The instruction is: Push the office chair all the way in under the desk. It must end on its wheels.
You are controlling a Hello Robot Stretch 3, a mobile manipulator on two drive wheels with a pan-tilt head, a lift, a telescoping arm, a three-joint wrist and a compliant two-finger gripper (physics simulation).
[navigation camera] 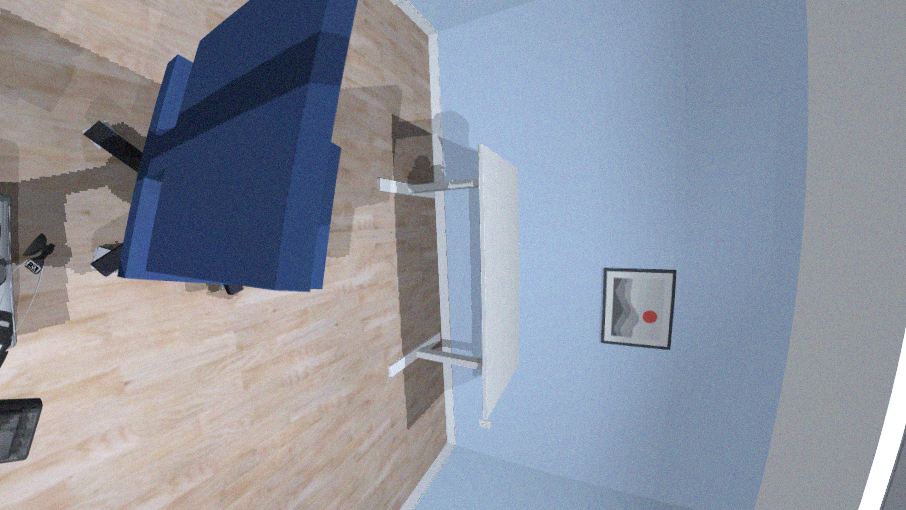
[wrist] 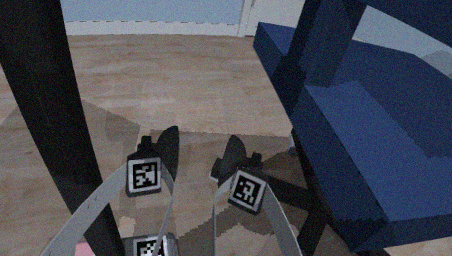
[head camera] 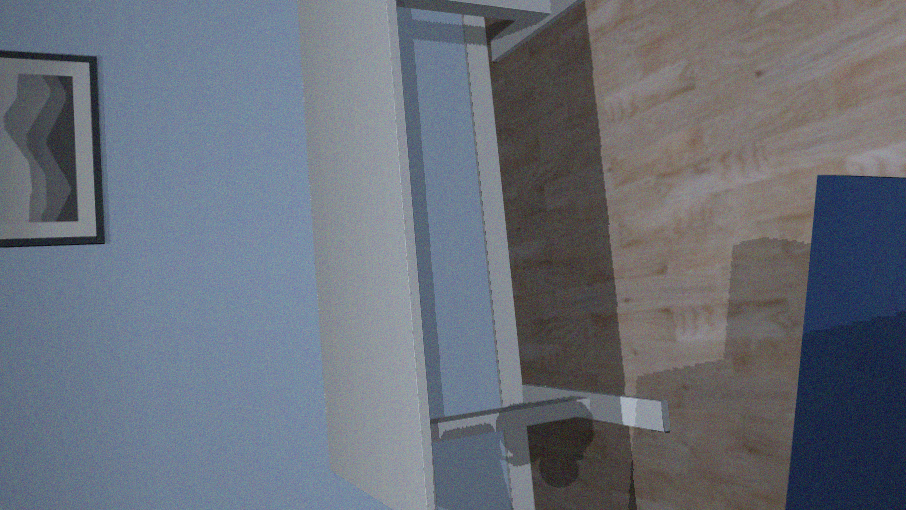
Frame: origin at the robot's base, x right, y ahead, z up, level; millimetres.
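Seen in the pictures: gripper, fingertip midpoint: point(navigation camera: 20, 229) point(wrist: 202, 149).
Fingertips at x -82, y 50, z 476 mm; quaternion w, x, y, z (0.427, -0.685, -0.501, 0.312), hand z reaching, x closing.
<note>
A point is followed by its place in that frame.
The blue office chair point(head camera: 855, 285) @(x -64, y 609, z 470 mm) point(navigation camera: 221, 171) @(x -152, y 206, z 822 mm) point(wrist: 350, 125) @(x -106, y 227, z 470 mm) stands upright on its black base, out in front of the desk. In the navigation view its backrest is towards me, and floor shows between it and the desk. The white desk point(head camera: 364, 253) @(x 13, y 1744, z 721 mm) point(navigation camera: 500, 272) @(x 94, y 1745, z 720 mm) stands along the blue wall. One desk foot point(head camera: 643, 411) point(navigation camera: 388, 184) points towards the chair side; the other foot point(navigation camera: 397, 365) is lower in the navigation view. My gripper point(wrist: 202, 149) @(x -82, y 50, z 476 mm) is open and empty, beside the chair's seat and base legs. The chair's casters are mostly hidden.
A framed picture point(head camera: 44, 148) @(x 350, y 2276, z 1459 mm) point(navigation camera: 639, 308) @(x 349, y 2275, z 1554 mm) hangs on the wall above the desk. A dark box-like thing point(navigation camera: 19, 430) shows at the left edge of the navigation view. A black post point(wrist: 45, 100) stands left of the gripper. A white door point(wrist: 275, 15) @(x -1730, y 990, z 190 mm) is in the far wall.
</note>
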